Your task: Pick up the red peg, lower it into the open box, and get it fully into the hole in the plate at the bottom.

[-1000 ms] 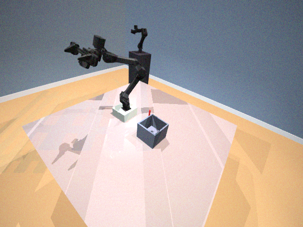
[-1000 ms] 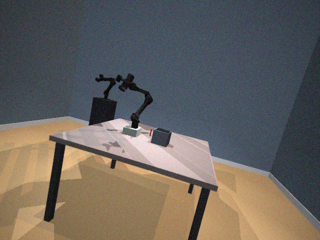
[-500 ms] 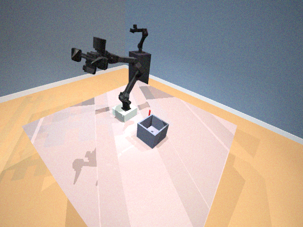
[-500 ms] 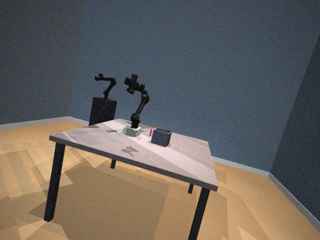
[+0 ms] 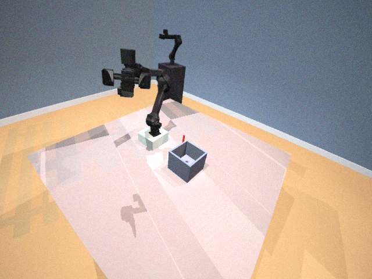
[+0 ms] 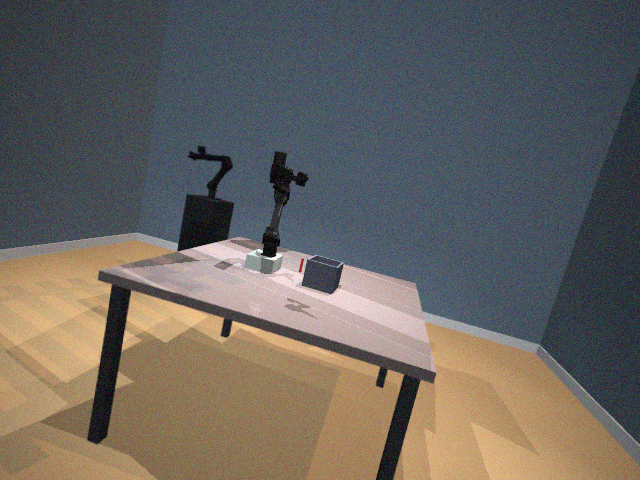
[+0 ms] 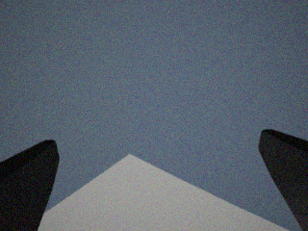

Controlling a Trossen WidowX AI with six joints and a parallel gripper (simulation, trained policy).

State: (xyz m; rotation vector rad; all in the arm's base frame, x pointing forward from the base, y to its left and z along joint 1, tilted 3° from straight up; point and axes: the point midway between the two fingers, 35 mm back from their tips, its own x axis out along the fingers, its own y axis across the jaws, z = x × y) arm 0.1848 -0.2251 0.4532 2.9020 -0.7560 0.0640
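My gripper tip is now 6 cm past the red peg, 41 cm to the right of it and 49 cm above it. From my gripper tip the other things lie so: pale plate: 12 cm ahead, 27 cm to the left, 48 cm below.
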